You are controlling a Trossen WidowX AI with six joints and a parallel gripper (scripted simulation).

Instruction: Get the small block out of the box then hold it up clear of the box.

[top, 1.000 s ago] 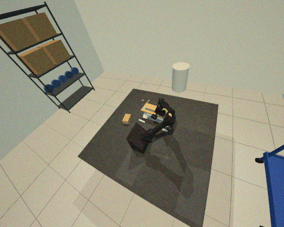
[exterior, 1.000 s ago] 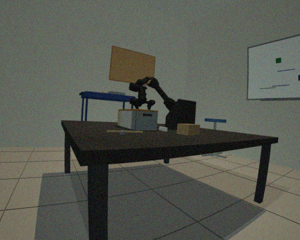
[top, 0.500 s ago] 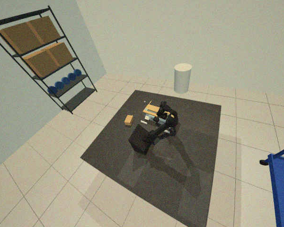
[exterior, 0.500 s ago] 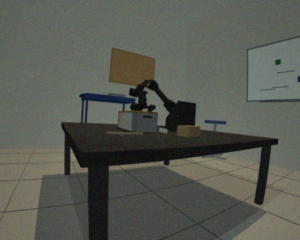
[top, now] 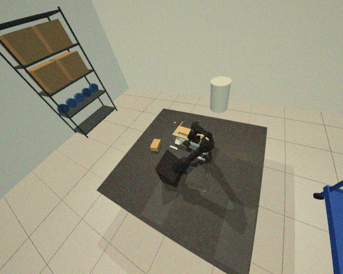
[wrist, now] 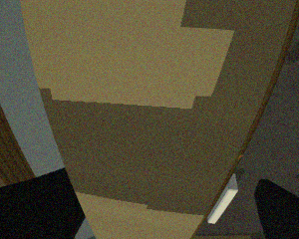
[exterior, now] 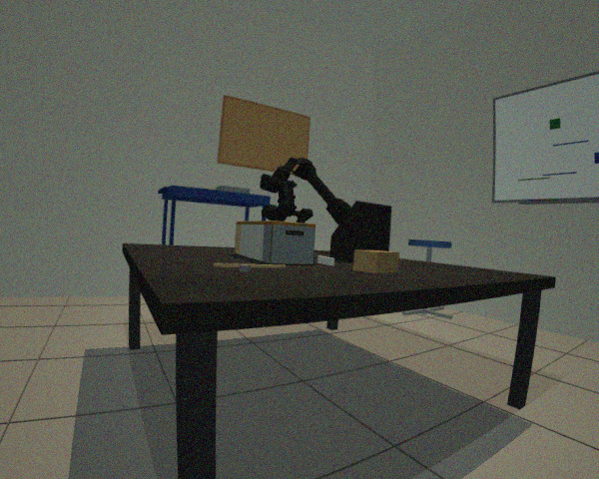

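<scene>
The red block is 40 mm ahead of my gripper tip and 20 mm to the left of it. The rest, counted from my gripper tip: tan block 330 mm to the left, 130 mm behind, 60 mm below; then box 30 mm below, 30 mm ahead.
</scene>
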